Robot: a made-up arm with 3 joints. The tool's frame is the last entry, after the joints.
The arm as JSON. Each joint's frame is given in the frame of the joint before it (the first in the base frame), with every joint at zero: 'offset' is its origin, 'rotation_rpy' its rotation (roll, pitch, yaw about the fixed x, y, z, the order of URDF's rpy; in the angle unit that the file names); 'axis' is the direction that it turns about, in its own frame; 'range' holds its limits. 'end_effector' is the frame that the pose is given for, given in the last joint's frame.
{
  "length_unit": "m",
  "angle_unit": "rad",
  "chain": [
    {
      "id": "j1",
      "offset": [
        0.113,
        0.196,
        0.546
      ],
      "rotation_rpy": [
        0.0,
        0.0,
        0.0
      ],
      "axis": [
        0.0,
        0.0,
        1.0
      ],
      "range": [
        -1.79,
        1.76
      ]
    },
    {
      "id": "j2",
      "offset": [
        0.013,
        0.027,
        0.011
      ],
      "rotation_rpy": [
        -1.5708,
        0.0,
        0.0
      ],
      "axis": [
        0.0,
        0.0,
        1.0
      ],
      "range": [
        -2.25,
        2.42
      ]
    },
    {
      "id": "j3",
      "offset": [
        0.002,
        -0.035,
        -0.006
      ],
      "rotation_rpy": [
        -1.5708,
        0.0,
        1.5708
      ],
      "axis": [
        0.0,
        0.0,
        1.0
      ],
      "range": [
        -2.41,
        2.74
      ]
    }
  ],
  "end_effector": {
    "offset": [
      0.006,
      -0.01,
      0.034
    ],
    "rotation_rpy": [
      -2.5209,
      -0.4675,
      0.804
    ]
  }
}
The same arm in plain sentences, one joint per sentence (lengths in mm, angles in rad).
The arm has three revolute joints in a row. What follows holds with every joint at zero, and every direction is one of the base frame's.
Joint 1 sits 113 mm along +x and 196 mm along +y and 546 mm along +z from the base frame's origin and rotates about +z, from -1.79 to 1.76 rad.
Joint 2 sits 13 mm along +x and 27 mm along +y and 11 mm along +z from joint 1 and rotates about +y, from -2.25 to 2.42 rad.
Joint 3 sits 2 mm along +x and 6 mm along -y and 35 mm along +z from joint 2 and rotates about -x, from -2.41 to 2.74 rad.
The tool frame, which is the frame that the pose is given for, sits 34 mm along -x and 10 mm along +y and 6 mm along -z from joint 3; its axes are the base frame's turned by roll -1.3597, pitch 0.668 and yaw -2.1822 rad (as in URDF: about the fixed x, then y, then z).

